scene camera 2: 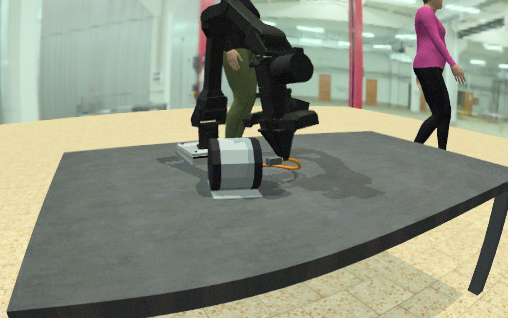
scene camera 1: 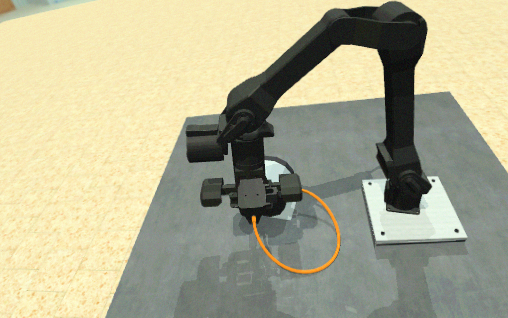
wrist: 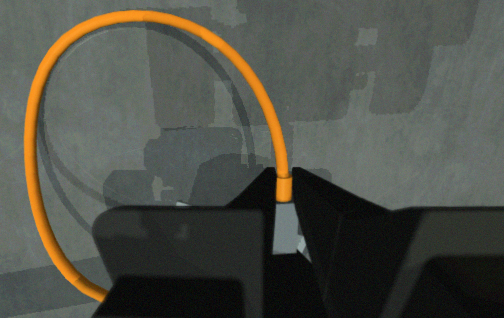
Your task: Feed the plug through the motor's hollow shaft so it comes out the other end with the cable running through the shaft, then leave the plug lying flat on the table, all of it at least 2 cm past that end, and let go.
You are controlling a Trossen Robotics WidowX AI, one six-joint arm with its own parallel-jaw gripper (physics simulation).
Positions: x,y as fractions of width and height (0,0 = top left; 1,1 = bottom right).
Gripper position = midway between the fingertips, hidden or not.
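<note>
My gripper (scene camera 1: 0.50,0.70) is there for me to see, and it's in scene camera 2 (scene camera 2: 0.56,0.50) and in the wrist view (wrist: 0.56,0.55) as well. I can see a grey plug (wrist: 0.57,0.70) too.
</note>
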